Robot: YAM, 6 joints.
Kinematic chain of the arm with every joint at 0, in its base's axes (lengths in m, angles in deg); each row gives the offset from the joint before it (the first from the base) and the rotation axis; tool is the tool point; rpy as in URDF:
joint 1: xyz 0 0 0.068 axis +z
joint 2: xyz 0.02 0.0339 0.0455 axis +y
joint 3: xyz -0.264 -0.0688 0 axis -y
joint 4: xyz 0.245 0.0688 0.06 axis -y
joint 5: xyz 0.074 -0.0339 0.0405 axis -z
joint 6: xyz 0.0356 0 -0.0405 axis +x
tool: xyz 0 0 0 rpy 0 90 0
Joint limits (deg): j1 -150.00..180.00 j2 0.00..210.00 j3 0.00..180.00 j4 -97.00..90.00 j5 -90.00..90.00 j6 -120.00..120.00
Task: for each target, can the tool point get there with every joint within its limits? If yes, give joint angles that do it. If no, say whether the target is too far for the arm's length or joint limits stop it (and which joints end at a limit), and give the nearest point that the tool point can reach.
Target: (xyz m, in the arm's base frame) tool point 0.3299 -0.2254 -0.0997
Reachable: yes | joints -32.44 153.84 74.70 9.54 21.86 -45.16
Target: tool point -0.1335 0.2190 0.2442
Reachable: yes | joints 122.95 74.86 23.71 66.61 11.56 -23.69
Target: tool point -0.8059 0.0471 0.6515
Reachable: no: too far | nearest point -0.5358 0.0313 0.4666 | short by 0.328 m
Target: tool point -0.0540 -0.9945 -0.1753
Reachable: no: too far | nearest point -0.0336 -0.6192 -0.0641 | short by 0.392 m
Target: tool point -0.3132 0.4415 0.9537
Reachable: no: too far | nearest point -0.2025 0.2854 0.6453 | short by 0.363 m
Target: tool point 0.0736 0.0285 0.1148
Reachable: yes | joints 32.90 54.12 15.00 -59.53 26.77 -76.09
